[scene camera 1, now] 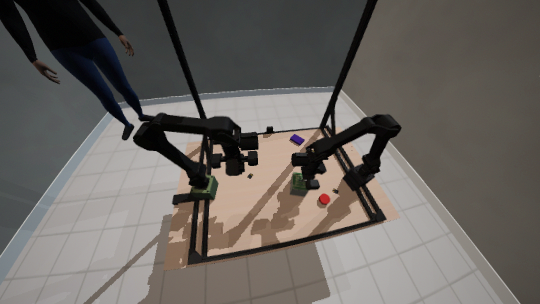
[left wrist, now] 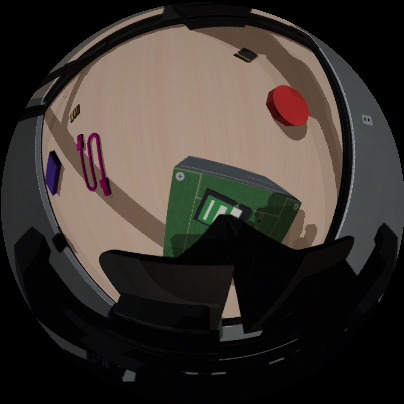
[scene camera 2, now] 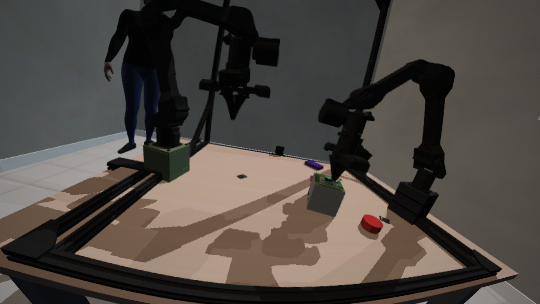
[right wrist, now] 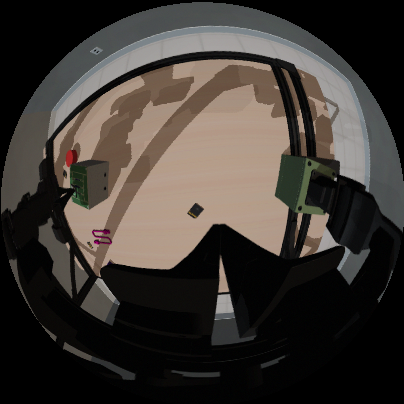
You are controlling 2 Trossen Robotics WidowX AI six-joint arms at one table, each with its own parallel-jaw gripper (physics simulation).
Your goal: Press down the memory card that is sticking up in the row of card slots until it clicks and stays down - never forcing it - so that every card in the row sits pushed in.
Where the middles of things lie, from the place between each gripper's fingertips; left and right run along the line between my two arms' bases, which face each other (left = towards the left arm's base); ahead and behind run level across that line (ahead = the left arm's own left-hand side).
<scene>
Now: left hand 9 cm short of the red round button (left wrist: 286,105), 11 cm to the right of it and 8 cm above it. From my left hand the other things lie so: magenta cable (left wrist: 104,183) (19 cm behind, 5 cm to the left, 8 cm below).
I see the magenta cable 190 mm behind my right hand, 380 mm to the left of it and 200 mm below it. Also, from my right hand: red round button: 100 mm ahead, 450 mm to the left, 190 mm below.
</scene>
